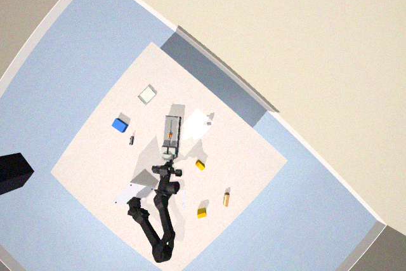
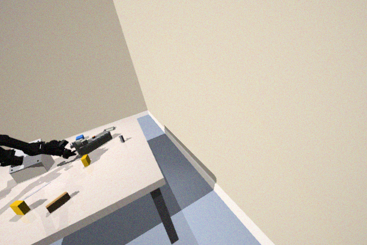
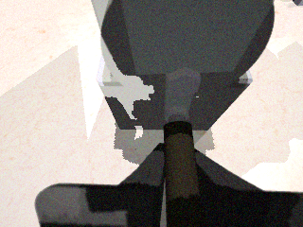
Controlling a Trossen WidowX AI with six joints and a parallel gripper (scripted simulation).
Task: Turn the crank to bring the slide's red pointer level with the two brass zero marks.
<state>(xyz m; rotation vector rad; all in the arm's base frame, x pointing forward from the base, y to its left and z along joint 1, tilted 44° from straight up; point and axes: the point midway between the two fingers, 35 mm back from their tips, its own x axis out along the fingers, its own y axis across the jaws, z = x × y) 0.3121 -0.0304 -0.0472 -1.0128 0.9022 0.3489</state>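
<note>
Now: the crank 40 mm above my gripper tip. From my gripper tip the other things lie so: blue block 410 mm to the left, 100 mm behind, 10 mm below; then dark brown crank handle 30 mm above, 10 mm to the right, 10 mm behind; then red pointer 130 mm ahead, 120 mm to the left, 50 mm above.
</note>
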